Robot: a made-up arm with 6 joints.
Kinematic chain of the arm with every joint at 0, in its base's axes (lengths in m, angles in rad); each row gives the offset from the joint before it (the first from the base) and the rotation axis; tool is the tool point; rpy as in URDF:
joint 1: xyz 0 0 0.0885 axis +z
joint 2: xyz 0 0 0 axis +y
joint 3: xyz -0.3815 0 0.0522 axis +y
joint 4: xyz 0.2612 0 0.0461 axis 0.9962 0 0.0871
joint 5: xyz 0 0 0 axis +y
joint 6: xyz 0.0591 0 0.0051 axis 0.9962 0 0.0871
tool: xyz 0 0 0 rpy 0 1.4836 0
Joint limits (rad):
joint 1: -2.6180..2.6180
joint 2: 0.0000..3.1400
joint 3: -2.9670..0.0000
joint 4: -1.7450..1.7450
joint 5: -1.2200..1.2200
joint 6: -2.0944..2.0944
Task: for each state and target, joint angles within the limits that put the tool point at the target. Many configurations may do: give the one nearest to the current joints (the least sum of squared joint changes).
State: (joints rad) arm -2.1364 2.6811 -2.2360 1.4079 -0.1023 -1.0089
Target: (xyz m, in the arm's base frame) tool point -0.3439 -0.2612 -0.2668
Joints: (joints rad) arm -2.4739 3.0966 -1.5132 1.4270 -0.1351 -1.0089
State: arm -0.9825 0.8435 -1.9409 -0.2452 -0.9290 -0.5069
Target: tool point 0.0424 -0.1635 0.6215
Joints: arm -1.3595 1.1814 -1.4163 -0.1585 -0.8729 -0.5069
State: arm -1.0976 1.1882 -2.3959 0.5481 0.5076 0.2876
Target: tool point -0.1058 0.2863 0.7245
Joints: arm -1.1895 0.9324 -2.7659 0.5667 0.2638 0.2876
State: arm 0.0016 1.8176 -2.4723 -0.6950 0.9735 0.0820
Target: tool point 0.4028 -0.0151 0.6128
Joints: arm 0.0401 1.8639 -2.4505 -0.6892 0.9736 0.0820
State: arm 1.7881 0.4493 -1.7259 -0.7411 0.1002 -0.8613
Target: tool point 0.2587 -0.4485 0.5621
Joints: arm 2.0955 0.4689 -2.5466 -0.7377 -0.0207 -0.8613
